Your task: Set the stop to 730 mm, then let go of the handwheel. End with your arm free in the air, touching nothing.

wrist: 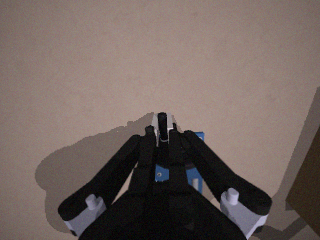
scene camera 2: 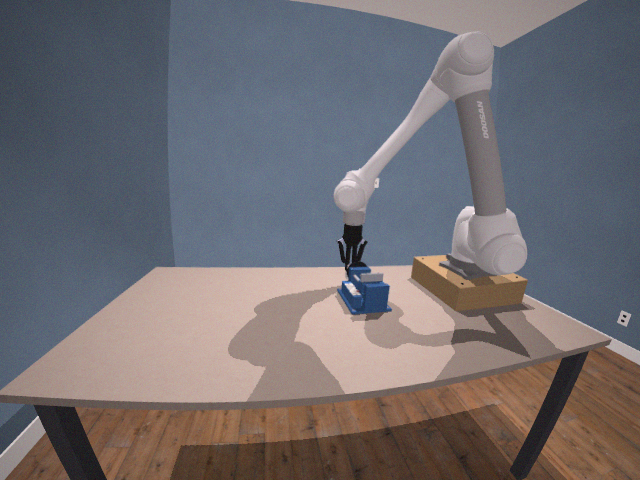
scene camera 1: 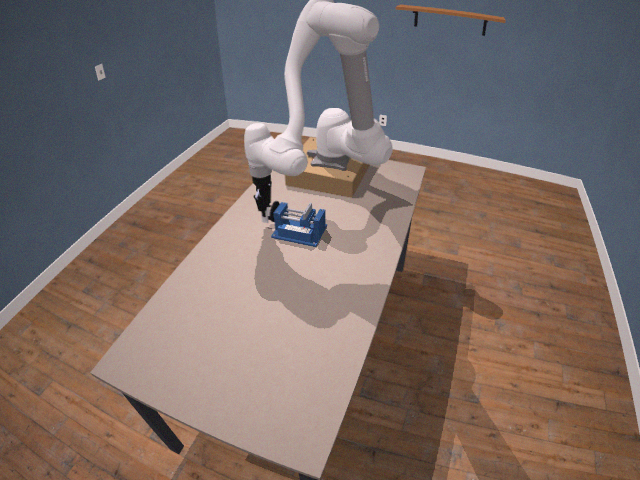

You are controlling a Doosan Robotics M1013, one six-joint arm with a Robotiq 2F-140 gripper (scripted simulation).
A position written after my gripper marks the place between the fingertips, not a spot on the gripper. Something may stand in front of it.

I see my gripper [scene camera 2: 349, 278].
My gripper shows as well in the wrist view [wrist: 163, 119].
